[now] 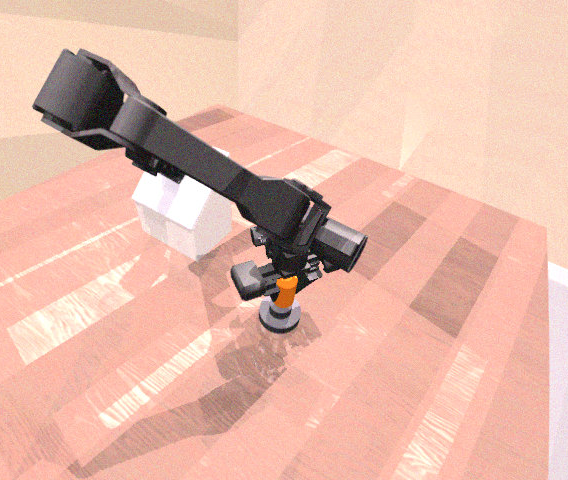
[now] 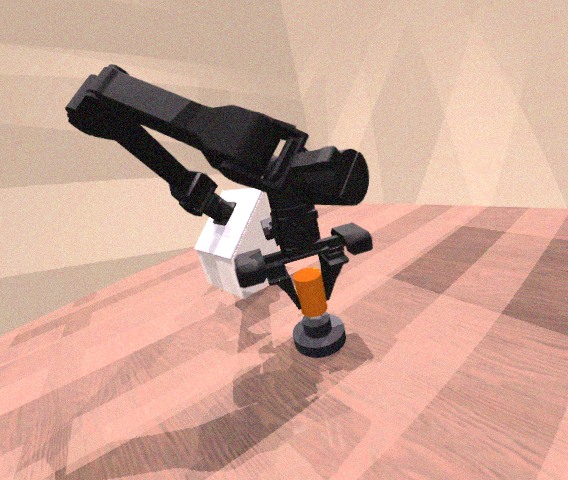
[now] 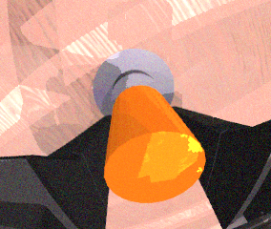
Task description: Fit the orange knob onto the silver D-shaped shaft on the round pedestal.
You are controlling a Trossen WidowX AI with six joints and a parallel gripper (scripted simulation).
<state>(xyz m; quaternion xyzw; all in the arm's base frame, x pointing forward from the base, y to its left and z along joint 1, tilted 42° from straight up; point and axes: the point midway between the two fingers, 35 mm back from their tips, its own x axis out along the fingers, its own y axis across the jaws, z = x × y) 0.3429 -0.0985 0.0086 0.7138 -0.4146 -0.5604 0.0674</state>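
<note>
Right now my gripper tip is 30 mm below the orange knob. Also, from my gripper tip: round pedestal (40 mm below).
</note>
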